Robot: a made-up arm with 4 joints.
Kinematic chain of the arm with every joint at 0, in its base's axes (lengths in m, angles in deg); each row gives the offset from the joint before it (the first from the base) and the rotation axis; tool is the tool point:
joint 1: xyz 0 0 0.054 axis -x
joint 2: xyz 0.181 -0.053 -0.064 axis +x
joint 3: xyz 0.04 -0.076 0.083 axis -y
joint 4: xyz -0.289 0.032 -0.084 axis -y
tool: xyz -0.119 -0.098 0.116
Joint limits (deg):
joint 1: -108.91..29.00
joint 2: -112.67..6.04
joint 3: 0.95..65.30
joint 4: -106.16..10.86
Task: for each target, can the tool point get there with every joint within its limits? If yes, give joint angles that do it. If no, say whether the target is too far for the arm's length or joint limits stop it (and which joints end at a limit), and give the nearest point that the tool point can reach.
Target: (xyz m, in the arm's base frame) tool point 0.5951 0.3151 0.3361
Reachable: no: joint limits stop it (at a limit: joint 1, joint 2, joint 3, joint 4) | nearest point 0.1624 0.0036 0.1503 | short by 0.565 m
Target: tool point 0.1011 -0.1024 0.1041
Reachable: yes | joints -17.31 -90.63 52.42 -94.62
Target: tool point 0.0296 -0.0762 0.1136
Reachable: yes | joints -18.20 -79.24 31.50 -81.06
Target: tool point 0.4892 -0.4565 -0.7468
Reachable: no: too far | nearest point 0.0355 -0.2066 -0.3085 | short by 0.679 m
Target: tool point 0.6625 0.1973 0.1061
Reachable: no: joint limits stop it (at a limit: joint 1, joint 2, joint 3, joint 4) | nearest point 0.1624 0.1821 -0.0834 | short by 0.535 m
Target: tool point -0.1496 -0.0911 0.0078
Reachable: yes | joints -81.51 -103.12 25.66 -9.57
